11 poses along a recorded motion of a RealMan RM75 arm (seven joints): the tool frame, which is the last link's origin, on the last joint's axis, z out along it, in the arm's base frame.
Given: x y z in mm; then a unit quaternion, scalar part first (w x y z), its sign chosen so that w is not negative.
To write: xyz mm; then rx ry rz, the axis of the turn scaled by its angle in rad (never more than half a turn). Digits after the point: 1 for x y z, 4 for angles.
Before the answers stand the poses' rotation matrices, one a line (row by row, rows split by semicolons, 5 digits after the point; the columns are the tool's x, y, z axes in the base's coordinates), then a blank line. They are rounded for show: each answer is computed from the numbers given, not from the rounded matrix.
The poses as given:
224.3 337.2 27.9 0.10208 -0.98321 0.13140 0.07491
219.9 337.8 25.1 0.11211 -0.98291 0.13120 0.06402
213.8 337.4 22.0 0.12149 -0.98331 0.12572 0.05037
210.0 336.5 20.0 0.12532 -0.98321 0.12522 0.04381
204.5 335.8 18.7 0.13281 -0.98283 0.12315 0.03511
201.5 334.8 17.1 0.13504 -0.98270 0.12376 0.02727
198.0 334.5 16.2 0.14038 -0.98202 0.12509 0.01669
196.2 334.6 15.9 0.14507 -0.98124 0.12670 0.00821
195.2 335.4 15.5 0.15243 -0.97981 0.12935 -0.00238
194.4 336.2 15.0 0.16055 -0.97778 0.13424 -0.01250
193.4 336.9 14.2 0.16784 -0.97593 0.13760 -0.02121
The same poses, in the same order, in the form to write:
0.95425 -0.27368 -0.12048; -0.24309 -0.94463 0.22042; -0.17413 -0.18105 -0.96794
0.95738 -0.27227 -0.09643; -0.24356 -0.94044 0.23719; -0.15527 -0.20359 -0.96667
0.96331 -0.25948 -0.06851; -0.23500 -0.93887 0.25159; -0.12961 -0.22626 -0.96541
0.96480 -0.25721 -0.05476; -0.23525 -0.93723 0.25740; -0.11753 -0.23546 -0.96475
0.96720 -0.25140 -0.03630; -0.23275 -0.93439 0.26971; -0.10173 -0.25241 -0.96226
0.96788 -0.25060 -0.02017; -0.23587 -0.93290 0.27216; -0.08702 -0.25866 -0.96204
0.96815 -0.25037 0.00234; -0.24100 -0.92929 0.27989; -0.06790 -0.27154 -0.96003
0.96776 -0.25103 0.02065; -0.24626 -0.92580 0.28678; -0.05287 -0.28262 -0.95777
0.96653 -0.25275 0.04410; -0.25420 -0.92007 0.29809; -0.03477 -0.29932 -0.95352
0.96365 -0.25850 0.06755; -0.26653 -0.91241 0.31061; -0.01866 -0.31732 -0.94814
0.96123 -0.26146 0.08759; -0.27570 -0.90579 0.32177; -0.00479 -0.33344 -0.94276

224.3 337.2 27.9 -2.9029 0.3880 0.2212
219.9 337.8 25.1 -2.8852 0.3851 0.1879
213.8 337.4 22.0 -2.8709 0.3671 0.1471
210.0 336.5 20.0 -2.8643 0.3648 0.1276
204.5 335.8 18.7 -2.8511 0.3572 0.1019
201.5 334.8 17.1 -2.8471 0.3586 0.0790
198.0 334.5 16.2 -2.8366 0.3613 0.0482
196.2 334.6 15.9 -2.8269 0.3650 0.0237
195.2 335.4 15.5 -2.8111 0.3711 -0.0068
194.4 336.2 15.0 -2.7927 0.3834 -0.0357
193.4 336.9 14.2 -2.7762 0.3914 -0.0603

